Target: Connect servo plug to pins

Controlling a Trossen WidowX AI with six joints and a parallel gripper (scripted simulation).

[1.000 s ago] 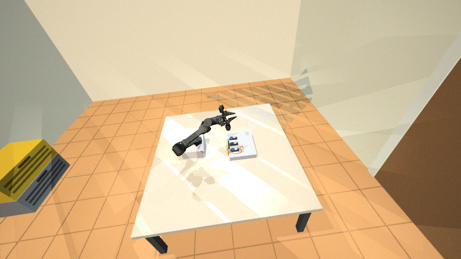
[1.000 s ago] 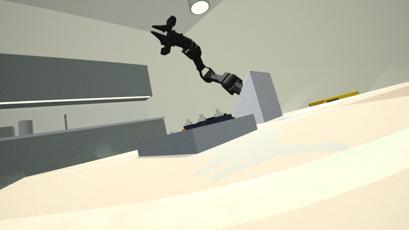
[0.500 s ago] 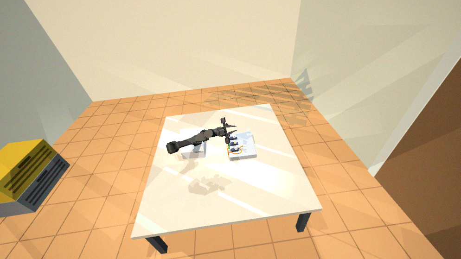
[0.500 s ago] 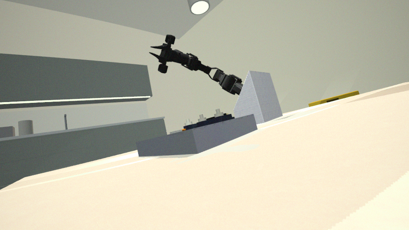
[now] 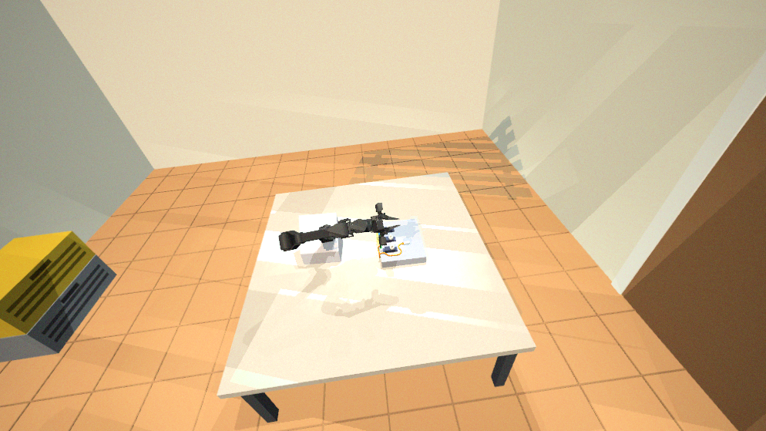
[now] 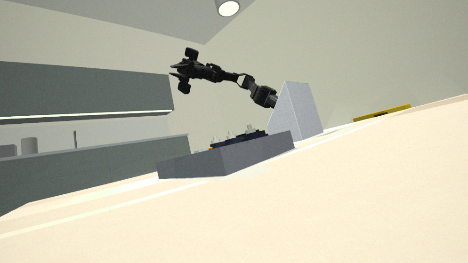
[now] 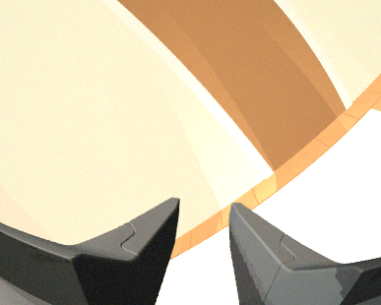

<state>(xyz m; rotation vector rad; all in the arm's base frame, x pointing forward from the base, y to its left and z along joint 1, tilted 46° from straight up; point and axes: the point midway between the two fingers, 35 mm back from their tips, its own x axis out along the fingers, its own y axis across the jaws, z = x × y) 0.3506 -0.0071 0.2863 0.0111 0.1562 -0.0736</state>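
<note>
The grey-white holder lies 60 mm ahead of my gripper tip, 210 mm to the left of it and 350 mm below it. The rest, counted from my gripper tip: blue band 100 mm behind, 240 mm to the left, 310 mm below.
</note>
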